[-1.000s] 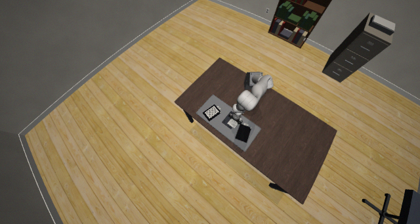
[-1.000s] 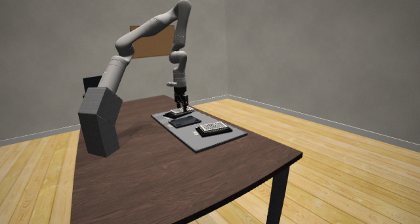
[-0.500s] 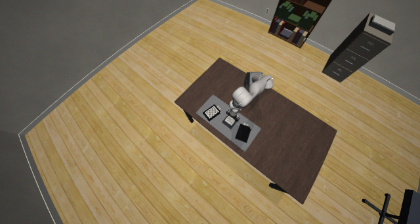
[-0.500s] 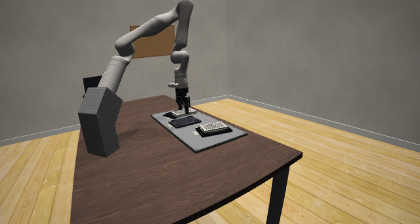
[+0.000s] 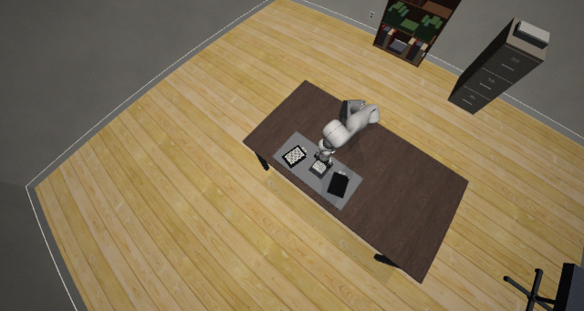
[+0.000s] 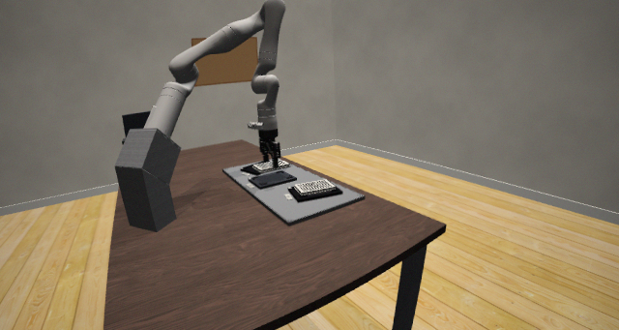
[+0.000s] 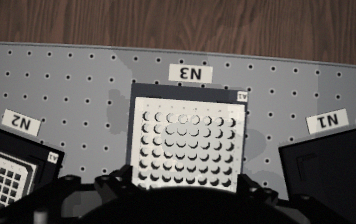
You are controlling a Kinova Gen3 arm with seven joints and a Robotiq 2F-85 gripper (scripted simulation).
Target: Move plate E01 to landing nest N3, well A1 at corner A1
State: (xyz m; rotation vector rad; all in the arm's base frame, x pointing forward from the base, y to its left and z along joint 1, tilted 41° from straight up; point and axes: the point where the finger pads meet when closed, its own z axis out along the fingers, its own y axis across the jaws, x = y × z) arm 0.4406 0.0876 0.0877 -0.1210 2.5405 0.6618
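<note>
Now: hand 7 cm above the landing nest N3. Also, from my hand: plate: 1 cm below; N3 label: 9 cm behind, 2 cm to the right, 7 cm below; A1 mark: 9 cm behind, 4 cm to the left, 6 cm below.
</note>
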